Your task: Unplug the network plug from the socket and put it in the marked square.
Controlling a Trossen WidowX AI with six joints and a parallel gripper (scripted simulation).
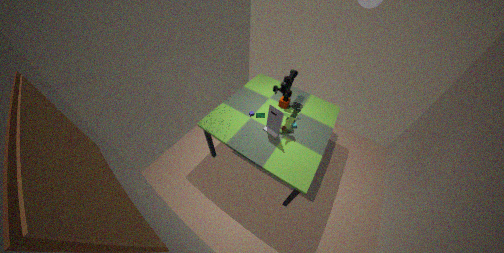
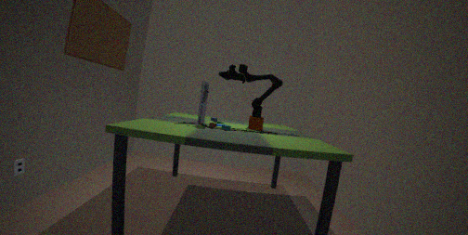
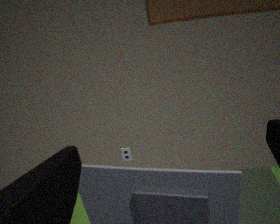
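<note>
Right now the blue network plug is 80 mm ahead of my gripper tip, 30 mm to the left of it and 160 mm below it. Round my gripper tip: blue marked square 60 mm behind, 10 mm to the right, 410 mm below; then upright panel 100 mm ahead, 10 mm to the left, 260 mm below.
</note>
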